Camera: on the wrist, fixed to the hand. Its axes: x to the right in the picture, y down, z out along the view.
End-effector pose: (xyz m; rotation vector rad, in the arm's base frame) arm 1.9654 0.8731 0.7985 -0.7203 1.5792 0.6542
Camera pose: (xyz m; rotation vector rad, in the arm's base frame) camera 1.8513 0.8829 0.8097 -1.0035 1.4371 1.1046
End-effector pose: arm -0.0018 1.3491 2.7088 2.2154 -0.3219 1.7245
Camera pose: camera -0.0966 1.2881 2.7320 1.8975 -0.7355 1.4579
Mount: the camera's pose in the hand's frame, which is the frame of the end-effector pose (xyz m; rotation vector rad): -0.0020 0.0934 -0.0672 -0.4759 -0.0286 0.0664
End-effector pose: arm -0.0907 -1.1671 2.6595 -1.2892 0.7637 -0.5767
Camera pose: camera -0.1473 -1.1890 2.5618 -1.6959 0.9515 -0.3294
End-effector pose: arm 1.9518 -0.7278 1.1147 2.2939 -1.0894 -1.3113
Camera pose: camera 1.9628 -0.7974 1.2057 1.8782 -0.7506 -1.4008
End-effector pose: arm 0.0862 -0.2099 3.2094 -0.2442 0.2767 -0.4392
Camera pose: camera 0.0991 -0.1386 3.1200 -0.7039 0.3585 -0.2987
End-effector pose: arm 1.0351 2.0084 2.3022 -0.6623 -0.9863 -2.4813
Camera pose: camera 1.0654 1.8975 2.3076 -0.8562 -0.3664 -2.6686
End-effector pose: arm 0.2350 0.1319 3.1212 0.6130 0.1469 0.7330
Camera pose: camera 0.1568 0.2163 3.1196 0.1745 -0.0754 0.7891
